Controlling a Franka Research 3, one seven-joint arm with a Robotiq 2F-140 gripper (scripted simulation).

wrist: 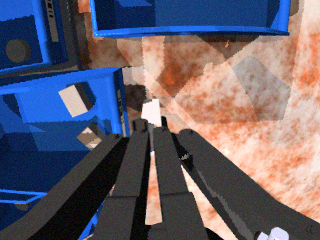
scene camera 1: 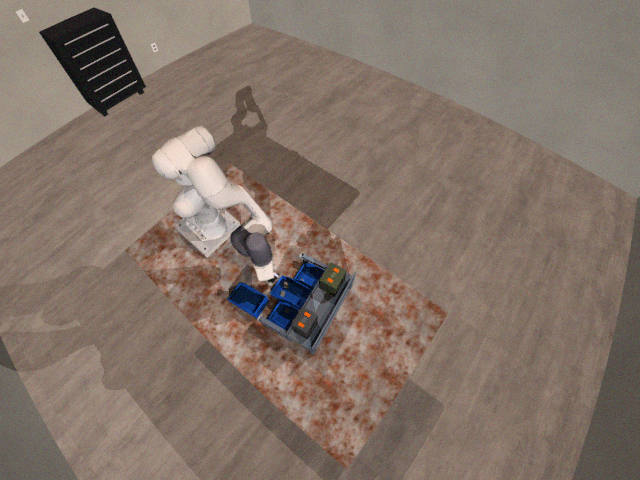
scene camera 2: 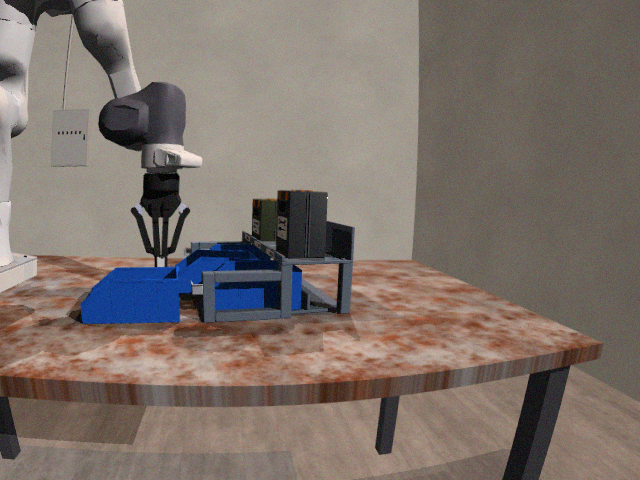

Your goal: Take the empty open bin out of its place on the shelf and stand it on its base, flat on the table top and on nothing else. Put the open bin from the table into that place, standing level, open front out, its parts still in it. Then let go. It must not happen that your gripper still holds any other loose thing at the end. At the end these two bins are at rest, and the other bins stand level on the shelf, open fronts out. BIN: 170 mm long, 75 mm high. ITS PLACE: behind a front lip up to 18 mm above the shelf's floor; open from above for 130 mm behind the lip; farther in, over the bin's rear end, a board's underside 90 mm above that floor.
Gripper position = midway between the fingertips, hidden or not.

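Note:
Visible in the wrist view: a grey part [wrist: 75, 98] and my gripper [wrist: 152, 110].

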